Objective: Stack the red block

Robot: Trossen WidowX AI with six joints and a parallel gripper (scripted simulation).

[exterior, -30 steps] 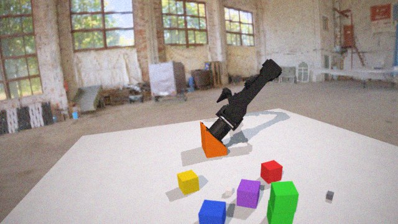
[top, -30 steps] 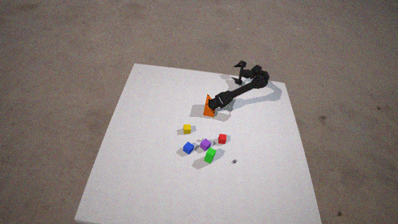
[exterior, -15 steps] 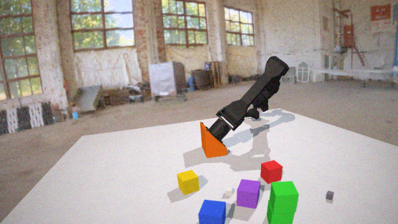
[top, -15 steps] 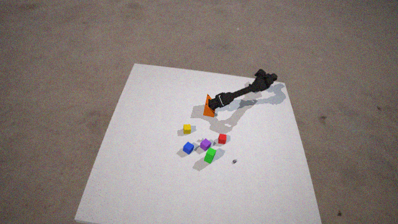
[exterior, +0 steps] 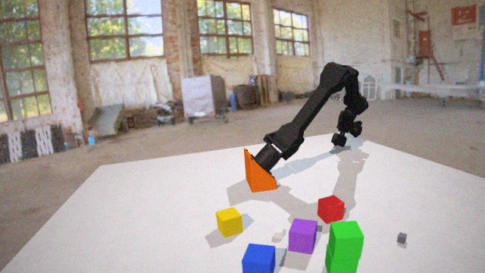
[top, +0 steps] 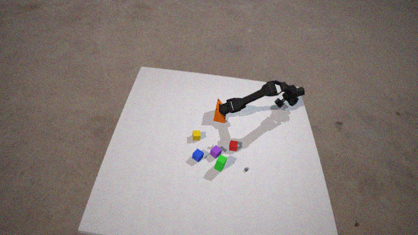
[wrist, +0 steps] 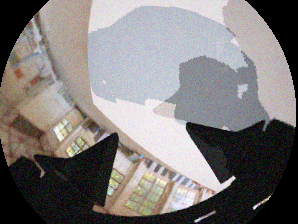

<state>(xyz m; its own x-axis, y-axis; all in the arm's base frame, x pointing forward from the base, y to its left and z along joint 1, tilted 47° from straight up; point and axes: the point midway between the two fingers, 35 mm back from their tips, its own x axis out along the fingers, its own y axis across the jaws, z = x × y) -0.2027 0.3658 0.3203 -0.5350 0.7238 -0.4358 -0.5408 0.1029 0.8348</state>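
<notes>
The red block is 480 mm ahead of my gripper tip, 420 mm to the right of it and 10 mm below it. From my gripper tip the other things lie so: yellow cube: 640 mm to the right, 430 mm ahead, 10 mm below; purple cube: 540 mm ahead, 530 mm to the right, 10 mm below; tiny grey cube: 640 mm ahead, 350 mm to the right, 20 mm below.
</notes>
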